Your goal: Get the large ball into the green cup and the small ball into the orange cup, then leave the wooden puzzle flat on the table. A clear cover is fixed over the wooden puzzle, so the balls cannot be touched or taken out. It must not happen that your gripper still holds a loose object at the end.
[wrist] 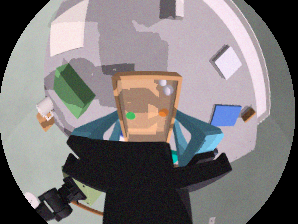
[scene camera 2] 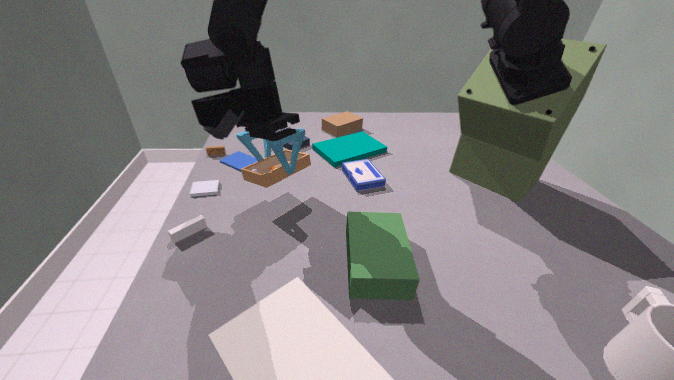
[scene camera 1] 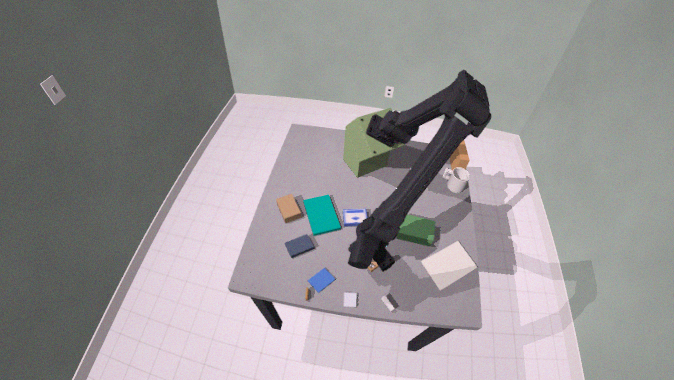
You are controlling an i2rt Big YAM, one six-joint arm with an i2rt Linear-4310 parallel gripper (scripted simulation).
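Green block, wrist view and scene camera 2: same spot on it, (wrist: 74, 93) and (scene camera 2: 350, 227). The block also in scene camera 1 (414, 229).
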